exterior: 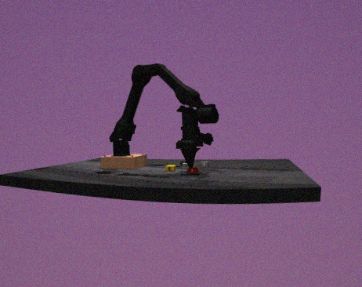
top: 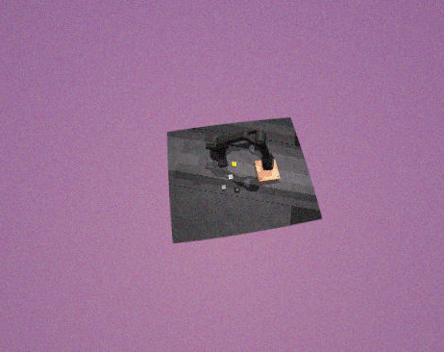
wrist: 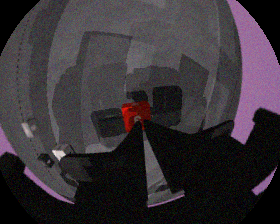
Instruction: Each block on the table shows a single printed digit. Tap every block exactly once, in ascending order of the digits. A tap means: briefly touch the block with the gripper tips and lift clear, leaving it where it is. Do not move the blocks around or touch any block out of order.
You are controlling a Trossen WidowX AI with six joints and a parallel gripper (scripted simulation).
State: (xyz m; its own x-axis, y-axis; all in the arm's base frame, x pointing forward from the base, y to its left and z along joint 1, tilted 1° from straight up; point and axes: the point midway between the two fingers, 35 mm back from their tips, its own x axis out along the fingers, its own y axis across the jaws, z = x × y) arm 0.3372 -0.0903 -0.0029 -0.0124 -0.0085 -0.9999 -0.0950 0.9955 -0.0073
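Right now my gripper tip is 10 mm to the right of the red block, 10 mm short of it and 10 mm above it. Round my gripper tip: yellow block: 100 mm behind, 50 mm to the left, 10 mm below; then grey block: 220 mm to the left, 10 mm below, 10 mm behind; then white block: 150 mm to the left, 60 mm behind, 10 mm below.
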